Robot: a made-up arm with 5 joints. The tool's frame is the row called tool. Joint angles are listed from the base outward.
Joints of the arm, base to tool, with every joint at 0 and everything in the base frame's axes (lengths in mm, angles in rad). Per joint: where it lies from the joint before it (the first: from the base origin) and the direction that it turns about. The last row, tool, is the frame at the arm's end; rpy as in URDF.
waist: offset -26 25 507 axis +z
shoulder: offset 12 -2 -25 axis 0 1 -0.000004
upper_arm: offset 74 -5 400 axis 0 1 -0.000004
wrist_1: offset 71 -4 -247 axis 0 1 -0.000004
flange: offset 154 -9 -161 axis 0 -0.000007 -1
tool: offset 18 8 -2 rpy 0.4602 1.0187 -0.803
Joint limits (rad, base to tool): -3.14..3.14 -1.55..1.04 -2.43..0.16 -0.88..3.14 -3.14..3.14
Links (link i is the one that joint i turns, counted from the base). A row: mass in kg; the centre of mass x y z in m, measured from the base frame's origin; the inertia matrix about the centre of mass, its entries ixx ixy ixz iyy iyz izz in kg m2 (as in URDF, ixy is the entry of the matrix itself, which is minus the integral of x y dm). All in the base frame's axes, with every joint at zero. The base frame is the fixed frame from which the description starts. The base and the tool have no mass.
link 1: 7.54; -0.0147 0.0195 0.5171; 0.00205 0 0 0.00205 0 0.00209
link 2: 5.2; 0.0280 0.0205 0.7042; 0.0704 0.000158 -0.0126 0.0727 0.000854 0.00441
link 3: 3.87; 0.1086 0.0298 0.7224; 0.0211 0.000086 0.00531 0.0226 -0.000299 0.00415
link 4: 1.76; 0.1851 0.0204 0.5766; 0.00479 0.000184 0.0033 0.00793 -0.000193 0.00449
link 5: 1.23; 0.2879 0.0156 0.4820; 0.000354 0 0 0.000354 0 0.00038
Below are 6 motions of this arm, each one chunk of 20 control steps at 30 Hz.
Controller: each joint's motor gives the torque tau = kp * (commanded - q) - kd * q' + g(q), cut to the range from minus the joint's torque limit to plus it. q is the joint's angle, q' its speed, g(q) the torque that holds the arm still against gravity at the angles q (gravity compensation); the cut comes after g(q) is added. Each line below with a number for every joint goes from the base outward.
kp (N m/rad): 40 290 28 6.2 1.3
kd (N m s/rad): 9.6 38 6.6 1.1 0.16
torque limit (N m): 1.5 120 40 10 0.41
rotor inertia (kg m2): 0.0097 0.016 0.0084 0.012 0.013
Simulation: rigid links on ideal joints. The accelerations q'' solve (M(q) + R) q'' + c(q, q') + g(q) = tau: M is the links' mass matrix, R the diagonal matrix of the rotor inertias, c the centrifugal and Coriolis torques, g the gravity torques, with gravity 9.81 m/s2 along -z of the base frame. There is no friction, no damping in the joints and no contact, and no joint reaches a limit. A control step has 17 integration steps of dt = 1/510 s. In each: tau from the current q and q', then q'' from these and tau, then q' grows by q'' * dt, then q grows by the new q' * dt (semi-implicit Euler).
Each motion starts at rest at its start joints. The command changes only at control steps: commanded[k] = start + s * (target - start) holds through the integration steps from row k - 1 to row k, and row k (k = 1, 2, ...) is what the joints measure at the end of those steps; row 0 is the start. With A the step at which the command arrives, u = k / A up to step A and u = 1 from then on. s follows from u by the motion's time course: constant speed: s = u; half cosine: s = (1 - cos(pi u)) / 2; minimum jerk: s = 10 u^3 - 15 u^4 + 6 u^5; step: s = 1 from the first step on.
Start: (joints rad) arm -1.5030 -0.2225 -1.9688 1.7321 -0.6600
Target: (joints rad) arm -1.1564 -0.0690 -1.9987 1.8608 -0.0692
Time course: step
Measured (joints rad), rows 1 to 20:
1: -1.5005 -0.2074 -1.9972 1.7593 -0.6466
2: -1.4935 -0.1862 -2.0212 1.7759 -0.6076
3: -1.4825 -0.1647 -2.0335 1.7806 -0.5416
4: -1.4681 -0.1444 -2.0369 1.7803 -0.4558
5: -1.4507 -0.1261 -2.0343 1.7793 -0.3635
6: -1.4308 -0.1101 -2.0277 1.7799 -0.2743
7: -1.4086 -0.0966 -2.0189 1.7831 -0.1949
8: -1.3842 -0.0856 -2.0091 1.7890 -0.1290
9: -1.3579 -0.0770 -1.9994 1.7972 -0.0780
10: -1.3316 -0.0704 -1.9904 1.8068 -0.0419
11: -1.3066 -0.0656 -1.9825 1.8174 -0.0192
12: -1.2838 -0.0624 -1.9761 1.8281 -0.0079
13: -1.2634 -0.0604 -1.9712 1.8384 -0.0055
14: -1.2455 -0.0595 -1.9680 1.8479 -0.0094
15: -1.2300 -0.0594 -1.9662 1.8562 -0.0174
16: -1.2167 -0.0599 -1.9657 1.8631 -0.0275
17: -1.2056 -0.0607 -1.9664 1.8684 -0.0382
18: -1.1962 -0.0618 -1.9680 1.8721 -0.0484
19: -1.1885 -0.0629 -1.9702 1.8744 -0.0574
20: -1.1822 -0.0641 -1.9728 1.8754 -0.0647

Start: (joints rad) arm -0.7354 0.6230 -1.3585 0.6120 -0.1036
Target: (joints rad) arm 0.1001 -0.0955 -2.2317 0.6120 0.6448
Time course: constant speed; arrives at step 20
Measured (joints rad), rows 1 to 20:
1: -0.7350 0.6204 -1.3575 0.6156 -0.1011
2: -0.7338 0.6127 -1.3563 0.6270 -0.0937
3: -0.7319 0.5996 -1.3564 0.6459 -0.0806
4: -0.7291 0.5814 -1.3593 0.6697 -0.0622
5: -0.7255 0.5588 -1.3659 0.6953 -0.0390
6: -0.7210 0.5328 -1.3772 0.7198 -0.0116
7: -0.7157 0.5039 -1.3934 0.7407 0.0194
8: -0.7094 0.4730 -1.4147 0.7567 0.0534
9: -0.7021 0.4405 -1.4409 0.7668 0.0901
10: -0.6938 0.4069 -1.4718 0.7708 0.1290
11: -0.6844 0.3725 -1.5070 0.7690 0.1697
12: -0.6738 0.3375 -1.5458 0.7621 0.2119
13: -0.6617 0.3020 -1.5877 0.7509 0.2552
14: -0.6481 0.2662 -1.6322 0.7364 0.2992
15: -0.6325 0.2301 -1.6787 0.7197 0.3435
16: -0.6147 0.1937 -1.7267 0.7018 0.3877
17: -0.5940 0.1570 -1.7758 0.6836 0.4315
18: -0.5698 0.1201 -1.8255 0.6658 0.4747
19: -0.5409 0.0831 -1.8755 0.6490 0.5170
20: -0.5060 0.0459 -1.9255 0.6336 0.5585

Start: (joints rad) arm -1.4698 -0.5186 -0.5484 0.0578 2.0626
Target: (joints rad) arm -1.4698 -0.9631 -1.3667 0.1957 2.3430
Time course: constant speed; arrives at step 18
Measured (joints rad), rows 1 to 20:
1: -1.4697 -0.5211 -0.5503 0.0648 2.0633
2: -1.4696 -0.5278 -0.5549 0.0802 2.0660
3: -1.4694 -0.5386 -0.5626 0.1008 2.0714
4: -1.4693 -0.5528 -0.5736 0.1234 2.0797
5: -1.4692 -0.5697 -0.5881 0.1459 2.0910
6: -1.4691 -0.5886 -0.6064 0.1669 2.1045
7: -1.4690 -0.6090 -0.6284 0.1853 2.1199
8: -1.4689 -0.6305 -0.6541 0.2008 2.1365
9: -1.4689 -0.6528 -0.6834 0.2131 2.1536
10: -1.4688 -0.6756 -0.7161 0.2226 2.1708
11: -1.4687 -0.6988 -0.7517 0.2292 2.1877
12: -1.4686 -0.7223 -0.7900 0.2334 2.2041
13: -1.4686 -0.7461 -0.8307 0.2357 2.2199
14: -1.4685 -0.7700 -0.8733 0.2363 2.2350
15: -1.4684 -0.7941 -0.9176 0.2358 2.2495
16: -1.4683 -0.8183 -0.9632 0.2346 2.2635
17: -1.4683 -0.8427 -1.0098 0.2329 2.2771
18: -1.4683 -0.8672 -1.0571 0.2311 2.2905
19: -1.4683 -0.8900 -1.1041 0.2239 2.3032
20: -1.4685 -0.9094 -1.1496 0.2084 2.3141

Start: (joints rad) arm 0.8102 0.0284 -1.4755 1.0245 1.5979
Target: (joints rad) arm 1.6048 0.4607 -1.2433 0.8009 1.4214
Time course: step
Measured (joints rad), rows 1 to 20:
1: 0.8106 0.0621 -1.5070 1.0188 1.5922
2: 0.8118 0.1237 -1.5352 0.9528 1.5760
3: 0.8141 0.1908 -1.5446 0.8546 1.5519
4: 0.8173 0.2536 -1.5386 0.7609 1.5233
5: 0.8212 0.3077 -1.5211 0.6924 1.4941
6: 0.8260 0.3518 -1.4954 0.6552 1.4673
7: 0.8316 0.3867 -1.4645 0.6462 1.4449
8: 0.8381 0.4138 -1.4306 0.6586 1.4277
9: 0.8454 0.4344 -1.3959 0.6851 1.4157
10: 0.8536 0.4498 -1.3616 0.7194 1.4084
11: 0.8629 0.4610 -1.3290 0.7568 1.4049
12: 0.8731 0.4688 -1.2991 0.7938 1.4044
13: 0.8845 0.4739 -1.2724 0.8281 1.4059
14: 0.8969 0.4769 -1.2494 0.8581 1.4088
15: 0.9105 0.4782 -1.2303 0.8829 1.4123
16: 0.9251 0.4784 -1.2152 0.9019 1.4159
17: 0.9409 0.4777 -1.2038 0.9152 1.4194
18: 0.9577 0.4765 -1.1959 0.9229 1.4225
19: 0.9756 0.4750 -1.1912 0.9254 1.4251
20: 0.9945 0.4734 -1.1892 0.9233 1.4271

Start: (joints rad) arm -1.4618 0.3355 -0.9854 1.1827 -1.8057
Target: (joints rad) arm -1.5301 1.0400 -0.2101 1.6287 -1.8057
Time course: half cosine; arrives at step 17
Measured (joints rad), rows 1 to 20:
1: -1.4618 0.3360 -0.9856 1.1829 -1.8057
2: -1.4619 0.3384 -0.9860 1.1836 -1.8057
3: -1.4620 0.3447 -0.9864 1.1843 -1.8057
4: -1.4624 0.3564 -0.9859 1.1845 -1.8056
5: -1.4630 0.3749 -0.9833 1.1841 -1.8055
6: -1.4639 0.4010 -0.9775 1.1830 -1.8054
7: -1.4652 0.4349 -0.9674 1.1814 -1.8052
8: -1.4669 0.4764 -0.9521 1.1800 -1.8050
9: -1.4690 0.5247 -0.9310 1.1793 -1.8048
10: -1.4715 0.5786 -0.9038 1.1800 -1.8045
11: -1.4746 0.6366 -0.8703 1.1831 -1.8043
12: -1.4781 0.6968 -0.8306 1.1894 -1.8042
13: -1.4821 0.7572 -0.7854 1.1996 -1.8041
14: -1.4865 0.8154 -0.7353 1.2147 -1.8041
15: -1.4914 0.8692 -0.6817 1.2353 -1.8042
16: -1.4965 0.9164 -0.6259 1.2618 -1.8044
17: -1.5018 0.9549 -0.5698 1.2942 -1.8048
18: -1.5071 0.9839 -0.5156 1.3323 -1.8052
19: -1.5121 1.0042 -0.4650 1.3751 -1.8056
20: -1.5166 1.0176 -0.4189 1.4205 -1.8061

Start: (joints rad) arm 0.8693 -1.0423 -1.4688 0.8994 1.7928
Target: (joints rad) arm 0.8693 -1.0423 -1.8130 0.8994 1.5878
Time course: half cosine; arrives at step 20
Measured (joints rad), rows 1 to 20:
1: 0.8693 -1.0423 -1.4689 0.8996 1.7927
2: 0.8693 -1.0422 -1.4694 0.9002 1.7924
3: 0.8693 -1.0420 -1.4707 0.9016 1.7915
4: 0.8693 -1.0417 -1.4729 0.9039 1.7897
5: 0.8693 -1.0413 -1.4765 0.9071 1.7865
6: 0.8694 -1.0408 -1.4816 0.9111 1.7818
7: 0.8694 -1.0403 -1.4884 0.9157 1.7753
8: 0.8695 -1.0397 -1.4970 0.9207 1.7670
9: 0.8695 -1.0391 -1.5075 0.9258 1.7568
10: 0.8696 -1.0385 -1.5200 0.9306 1.7449
11: 0.8696 -1.0380 -1.5343 0.9349 1.7314
12: 0.8697 -1.0376 -1.5502 0.9384 1.7168
13: 0.8697 -1.0373 -1.5677 0.9408 1.7012
14: 0.8698 -1.0372 -1.5864 0.9419 1.6851
15: 0.8698 -1.0372 -1.6061 0.9417 1.6689
16: 0.8698 -1.0374 -1.6263 0.9399 1.6531
17: 0.8698 -1.0377 -1.6467 0.9367 1.6380
18: 0.8698 -1.0383 -1.6668 0.9320 1.6242
19: 0.8698 -1.0390 -1.6863 0.9259 1.6119
20: 0.8697 -1.0399 -1.7047 0.9186 1.6015

